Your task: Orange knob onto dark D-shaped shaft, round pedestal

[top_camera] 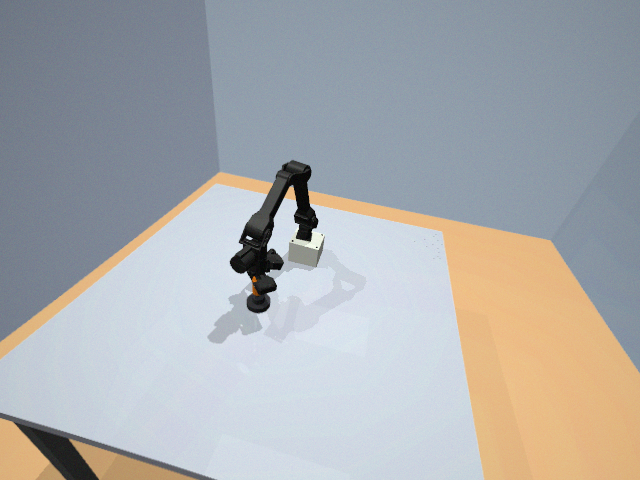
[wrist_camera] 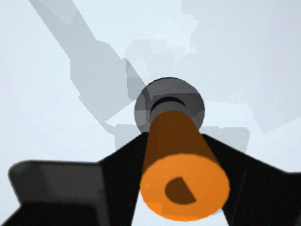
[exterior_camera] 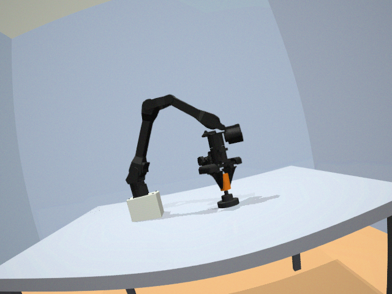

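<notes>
My gripper tip is 40 mm above the dark round pedestal. The rest, counted from my gripper tip: orange knob (20 mm above).
</notes>
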